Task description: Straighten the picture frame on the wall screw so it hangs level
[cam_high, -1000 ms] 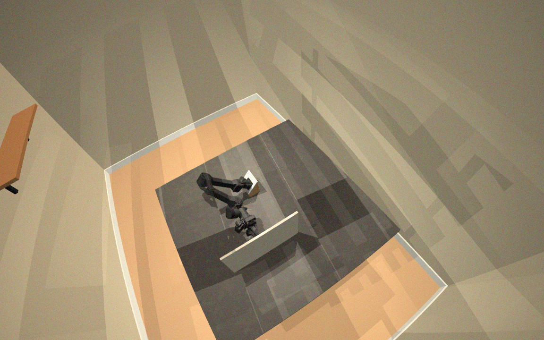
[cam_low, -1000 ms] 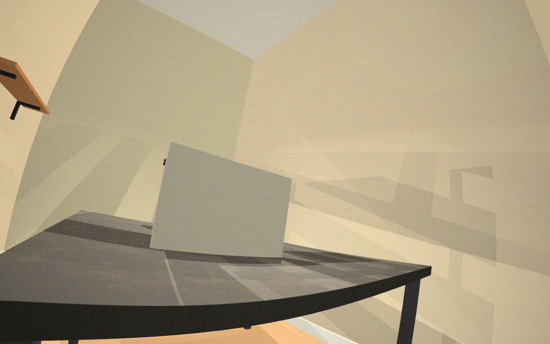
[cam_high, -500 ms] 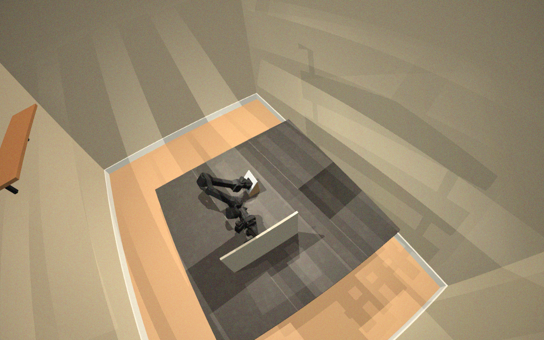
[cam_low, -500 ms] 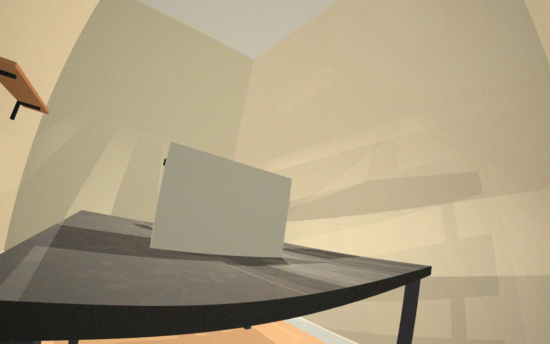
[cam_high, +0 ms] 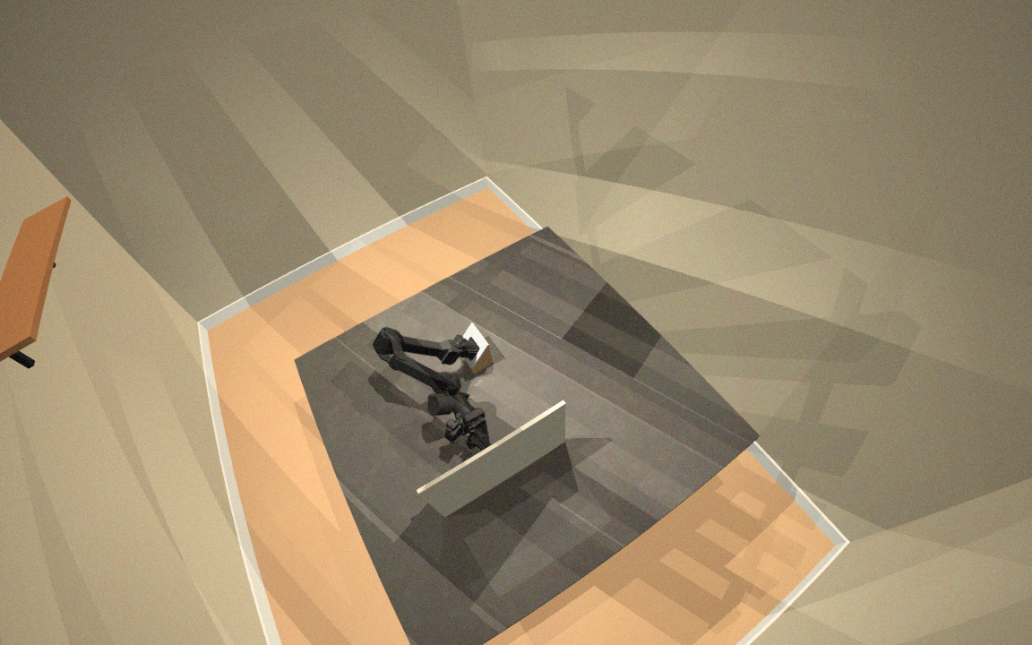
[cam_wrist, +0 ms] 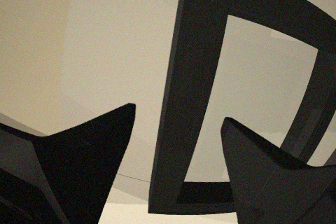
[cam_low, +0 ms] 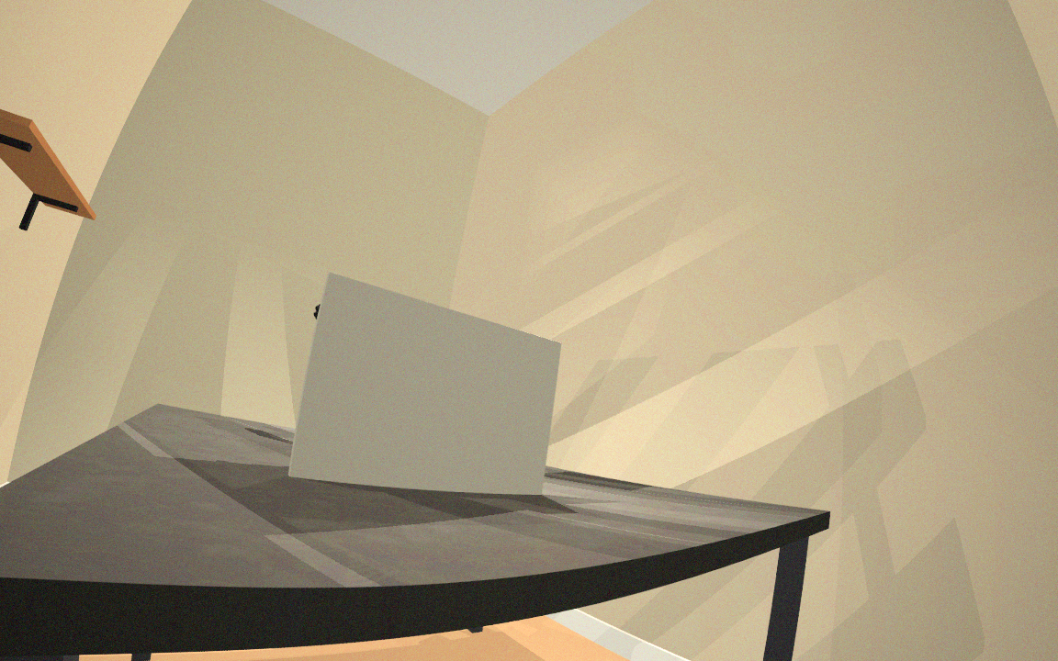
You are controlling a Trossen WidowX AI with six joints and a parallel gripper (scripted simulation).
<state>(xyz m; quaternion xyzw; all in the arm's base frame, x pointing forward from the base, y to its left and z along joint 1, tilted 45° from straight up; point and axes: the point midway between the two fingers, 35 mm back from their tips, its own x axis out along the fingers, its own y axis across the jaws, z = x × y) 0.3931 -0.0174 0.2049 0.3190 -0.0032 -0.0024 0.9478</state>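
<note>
My gripper tip is 1 cm short of the picture frame and 5 cm above it. Also, from my gripper tip: wall panel: 2 cm ahead, 1 cm to the left, 6 cm below.
</note>
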